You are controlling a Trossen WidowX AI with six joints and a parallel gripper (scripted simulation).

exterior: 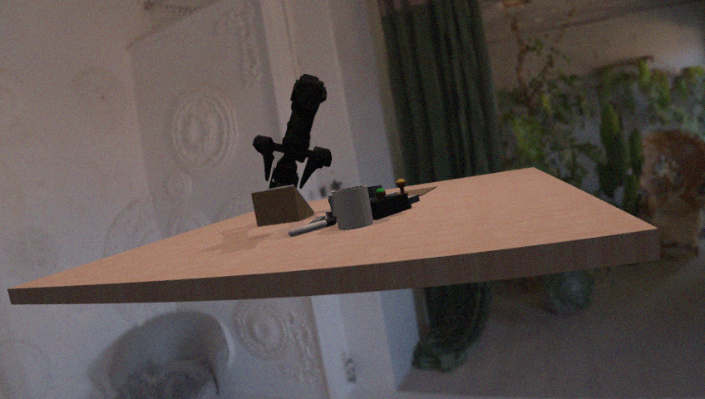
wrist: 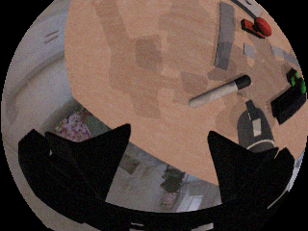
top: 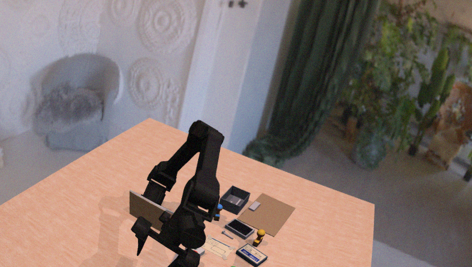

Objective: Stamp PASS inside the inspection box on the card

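Now: gripper tip 19 cm short of the green-knobbed stamp, 17 cm to the right of it and 10 cm above it. The rest, counted from my gripper tip: pen (11 cm below, 6 cm ahead, 3 cm to the left); then mug (14 cm ahead, 8 cm below, 1 cm to the left); then grey bar (12 cm to the left, 11 cm below, 2 cm ahead).
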